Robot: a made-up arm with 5 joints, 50 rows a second.
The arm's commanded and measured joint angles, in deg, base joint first. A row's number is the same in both.
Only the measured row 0 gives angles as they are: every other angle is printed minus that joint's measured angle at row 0.
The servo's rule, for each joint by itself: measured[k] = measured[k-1] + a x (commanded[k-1-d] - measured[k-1]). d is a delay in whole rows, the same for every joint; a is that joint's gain. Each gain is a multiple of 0.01, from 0.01 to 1. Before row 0 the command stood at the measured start. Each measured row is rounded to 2 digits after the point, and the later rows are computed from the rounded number. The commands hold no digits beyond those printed.
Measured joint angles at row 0:
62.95, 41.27, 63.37, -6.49, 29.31
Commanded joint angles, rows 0 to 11:
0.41, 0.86, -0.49, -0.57, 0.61
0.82, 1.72, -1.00, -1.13, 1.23
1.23, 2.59, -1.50, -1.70, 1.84
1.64, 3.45, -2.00, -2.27, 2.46
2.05, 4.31, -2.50, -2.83, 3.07
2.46, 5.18, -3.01, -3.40, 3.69
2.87, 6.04, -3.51, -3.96, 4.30
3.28, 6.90, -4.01, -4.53, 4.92
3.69, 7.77, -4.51, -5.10, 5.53
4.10, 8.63, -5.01, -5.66, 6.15
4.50, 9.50, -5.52, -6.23, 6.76
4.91, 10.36, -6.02, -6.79, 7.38
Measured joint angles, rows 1 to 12:
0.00, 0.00, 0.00, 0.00, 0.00
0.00, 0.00, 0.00, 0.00, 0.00
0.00, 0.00, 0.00, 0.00, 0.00
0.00, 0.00, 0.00, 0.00, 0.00
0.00, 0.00, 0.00, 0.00, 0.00
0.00, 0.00, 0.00, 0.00, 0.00
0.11, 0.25, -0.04, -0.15, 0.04
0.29, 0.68, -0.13, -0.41, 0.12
0.53, 1.23, -0.25, -0.76, 0.24
0.82, 1.87, -0.41, -1.17, 0.40
1.14, 2.58, -0.60, -1.62, 0.59
1.48, 3.33, -0.82, -2.10, 0.81
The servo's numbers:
d 6
a 0.26 0.29 0.09 0.27 0.07

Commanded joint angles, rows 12 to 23:
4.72, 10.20, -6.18, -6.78, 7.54
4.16, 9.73, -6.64, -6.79, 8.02
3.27, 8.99, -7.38, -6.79, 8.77
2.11, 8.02, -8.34, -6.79, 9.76
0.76, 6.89, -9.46, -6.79, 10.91
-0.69, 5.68, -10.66, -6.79, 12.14
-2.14, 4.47, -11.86, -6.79, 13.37
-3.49, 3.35, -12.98, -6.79, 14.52
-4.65, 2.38, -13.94, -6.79, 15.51
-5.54, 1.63, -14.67, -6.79, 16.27
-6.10, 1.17, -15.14, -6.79, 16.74
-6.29, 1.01, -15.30, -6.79, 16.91
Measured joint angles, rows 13 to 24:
1.84, 4.12, -1.06, -2.60, 1.05
2.21, 4.93, -1.33, -3.12, 1.32
2.59, 5.75, -1.62, -3.65, 1.61
2.98, 6.59, -1.93, -4.19, 1.93
3.38, 7.43, -2.25, -4.74, 2.27
3.78, 8.28, -2.59, -5.29, 2.63
4.02, 8.84, -2.91, -5.69, 2.97
4.06, 9.10, -3.25, -5.99, 3.32
3.85, 9.07, -3.62, -6.21, 3.70
3.40, 8.77, -4.04, -6.37, 4.12
2.71, 8.22, -4.53, -6.48, 4.60
1.83, 7.48, -5.08, -6.56, 5.13

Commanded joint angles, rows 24 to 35:
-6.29, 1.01, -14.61, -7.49, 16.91
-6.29, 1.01, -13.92, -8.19, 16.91
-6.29, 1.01, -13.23, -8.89, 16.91
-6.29, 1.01, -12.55, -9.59, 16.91
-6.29, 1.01, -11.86, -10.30, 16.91
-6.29, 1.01, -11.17, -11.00, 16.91
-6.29, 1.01, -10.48, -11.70, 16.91
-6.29, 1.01, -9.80, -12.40, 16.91
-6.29, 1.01, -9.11, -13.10, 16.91
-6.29, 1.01, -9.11, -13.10, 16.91
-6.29, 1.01, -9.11, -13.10, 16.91
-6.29, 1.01, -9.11, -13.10, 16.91
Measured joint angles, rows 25 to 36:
0.80, 6.61, -5.69, -6.62, 5.71
-0.32, 5.66, -6.35, -6.67, 6.33
-1.45, 4.71, -7.03, -6.70, 6.97
-2.51, 3.82, -7.72, -6.72, 7.62
-3.44, 3.05, -8.39, -6.74, 8.26
-4.18, 2.46, -9.01, -6.75, 8.87
-4.73, 2.04, -9.51, -6.95, 9.43
-5.14, 1.74, -9.91, -7.28, 9.95
-5.44, 1.53, -10.21, -7.71, 10.44
-5.66, 1.38, -10.42, -8.22, 10.89
-5.82, 1.27, -10.55, -8.78, 11.31
-5.94, 1.19, -10.61, -9.38, 11.70

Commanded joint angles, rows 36 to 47:
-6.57, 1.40, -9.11, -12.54, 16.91
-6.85, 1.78, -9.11, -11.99, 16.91
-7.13, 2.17, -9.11, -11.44, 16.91
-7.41, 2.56, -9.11, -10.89, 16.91
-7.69, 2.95, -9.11, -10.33, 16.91
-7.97, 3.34, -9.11, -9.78, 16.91
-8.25, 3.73, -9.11, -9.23, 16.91
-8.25, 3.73, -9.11, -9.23, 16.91
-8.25, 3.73, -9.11, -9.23, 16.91
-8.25, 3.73, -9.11, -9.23, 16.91
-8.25, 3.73, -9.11, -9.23, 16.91
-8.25, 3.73, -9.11, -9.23, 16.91
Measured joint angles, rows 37 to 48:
-6.03, 1.14, -10.60, -10.01, 12.06
-6.10, 1.10, -10.53, -10.66, 12.40
-6.15, 1.07, -10.40, -11.32, 12.72
-6.19, 1.05, -10.28, -11.80, 13.01
-6.22, 1.04, -10.17, -12.15, 13.28
-6.24, 1.03, -10.07, -12.41, 13.53
-6.33, 1.14, -9.98, -12.45, 13.77
-6.47, 1.33, -9.90, -12.33, 13.99
-6.64, 1.57, -9.83, -12.09, 14.19
-6.84, 1.86, -9.77, -11.77, 14.38
-7.06, 2.18, -9.71, -11.38, 14.56
-7.30, 2.52, -9.66, -10.95, 14.72

